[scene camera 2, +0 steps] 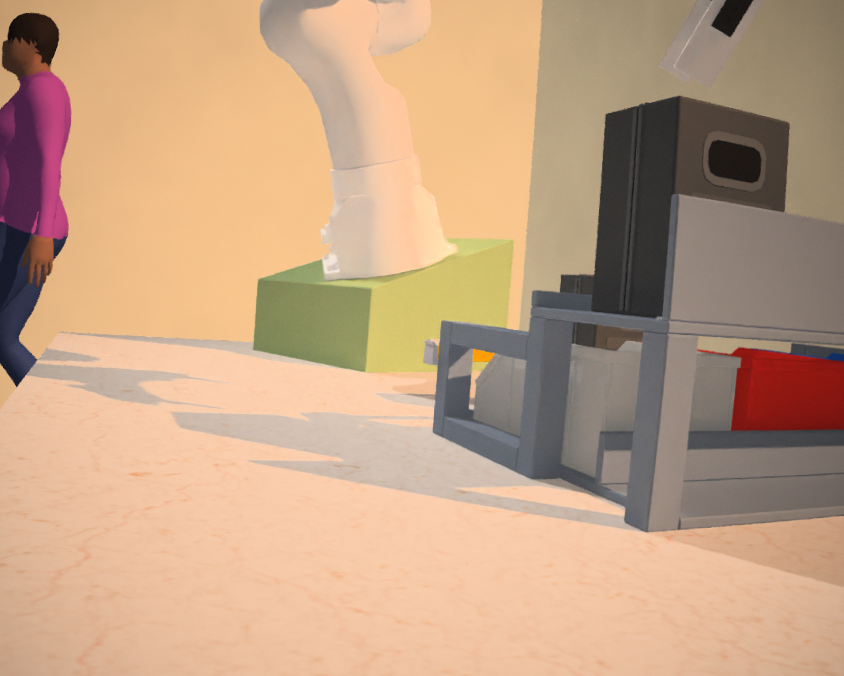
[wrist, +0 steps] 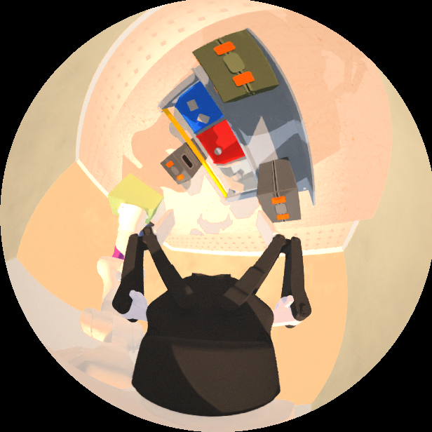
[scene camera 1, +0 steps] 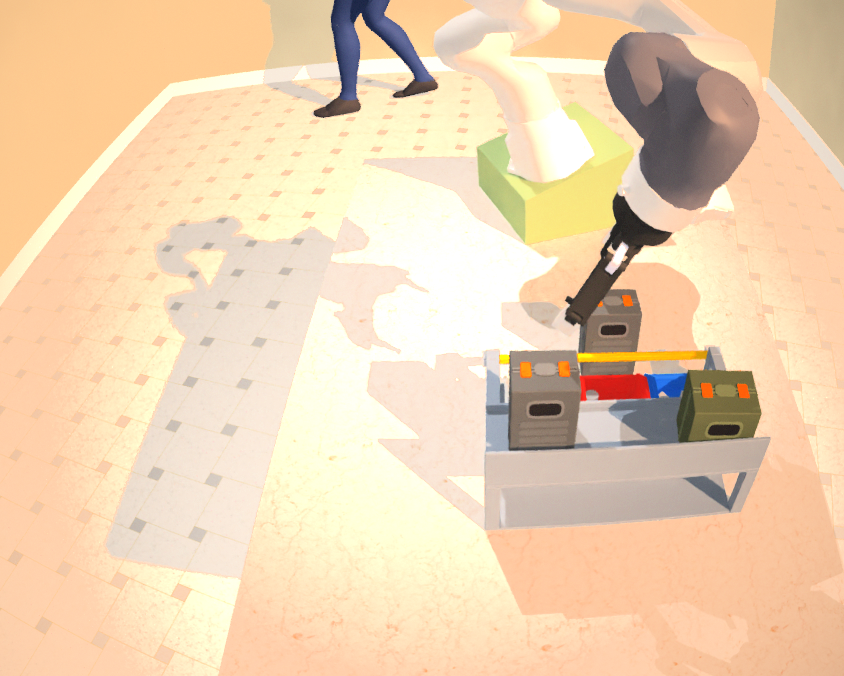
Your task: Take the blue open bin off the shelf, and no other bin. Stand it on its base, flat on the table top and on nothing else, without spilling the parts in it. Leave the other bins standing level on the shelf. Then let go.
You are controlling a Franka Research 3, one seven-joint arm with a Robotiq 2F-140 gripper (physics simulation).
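The blue open bin (scene camera 1: 669,385) (scene camera 2: 836,357) (wrist: 204,97) sits in the lower bay of the grey shelf (scene camera 1: 605,464) (scene camera 2: 655,429) (wrist: 250,112), at the end by the green case, with small grey parts inside. The red bin (scene camera 1: 619,387) (scene camera 2: 789,387) (wrist: 225,135) sits beside it, and a pale grey bin (scene camera 2: 584,380) (wrist: 245,172) beyond the red one. A yellow rail (scene camera 1: 662,355) (wrist: 192,150) runs along their open side. My gripper (scene camera 1: 565,318) (wrist: 215,216) is open and empty, above and apart from the shelf. One pale fingertip shows high in scene camera 2.
A grey case (scene camera 1: 543,418) (scene camera 2: 746,126) (wrist: 280,185) and a green case (scene camera 1: 693,415) (wrist: 262,67) stand on the shelf top. Another grey case (scene camera 1: 611,345) (wrist: 174,162) stands outside the rail. The arm's green pedestal (scene camera 1: 577,204) (scene camera 2: 436,316) (wrist: 132,192) is behind. A person (scene camera 1: 345,56) (scene camera 2: 42,140) stands far back.
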